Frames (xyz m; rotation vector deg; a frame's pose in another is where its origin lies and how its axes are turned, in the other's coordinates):
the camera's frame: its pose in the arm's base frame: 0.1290 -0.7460 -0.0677 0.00 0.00 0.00
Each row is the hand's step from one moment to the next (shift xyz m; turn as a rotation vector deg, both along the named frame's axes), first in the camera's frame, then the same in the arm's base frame.
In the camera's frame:
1: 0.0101 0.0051 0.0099 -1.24 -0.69 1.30
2: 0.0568 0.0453 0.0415 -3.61 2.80 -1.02
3: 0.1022 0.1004 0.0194 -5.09 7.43 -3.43
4: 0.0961 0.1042 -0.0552 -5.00 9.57 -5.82
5: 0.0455 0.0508 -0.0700 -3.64 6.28 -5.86
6: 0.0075 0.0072 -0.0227 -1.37 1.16 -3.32
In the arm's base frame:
1: 0.0101 0.0051 0.0099 -1.24 -0.69 1.30
2: 0.0568 0.0453 0.0415 -3.61 2.80 -1.02
3: 0.1022 0.1004 0.0194 -5.09 7.43 -3.43
4: 0.0961 0.1042 -0.0552 -5.00 9.57 -5.82
5: 0.0455 0.0508 -0.0700 -3.64 6.28 -5.86
6: 0.0075 0.0072 -0.0227 -1.37 1.16 -3.32

